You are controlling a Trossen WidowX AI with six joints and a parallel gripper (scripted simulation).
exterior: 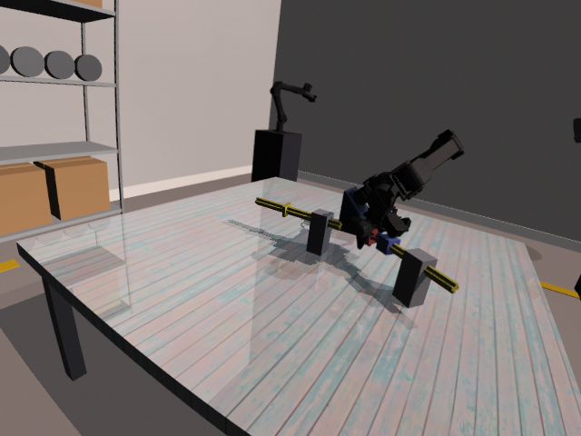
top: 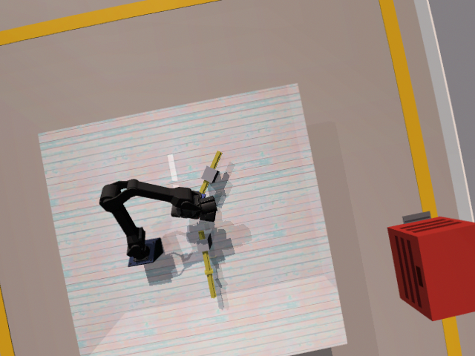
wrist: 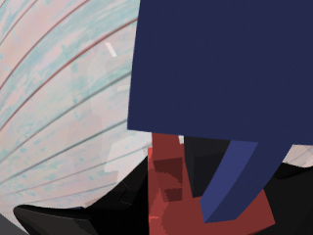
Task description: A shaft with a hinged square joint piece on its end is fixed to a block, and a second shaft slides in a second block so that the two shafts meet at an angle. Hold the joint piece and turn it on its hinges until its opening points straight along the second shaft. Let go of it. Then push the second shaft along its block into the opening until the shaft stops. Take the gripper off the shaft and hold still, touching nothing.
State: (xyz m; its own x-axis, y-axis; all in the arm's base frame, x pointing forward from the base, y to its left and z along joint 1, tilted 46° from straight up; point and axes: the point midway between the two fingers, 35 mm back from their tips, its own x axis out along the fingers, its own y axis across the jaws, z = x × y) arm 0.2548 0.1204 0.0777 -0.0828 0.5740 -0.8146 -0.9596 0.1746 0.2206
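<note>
Now: gripper tip 10 mm to the right of the red joint piece and 40 mm below it.
</note>
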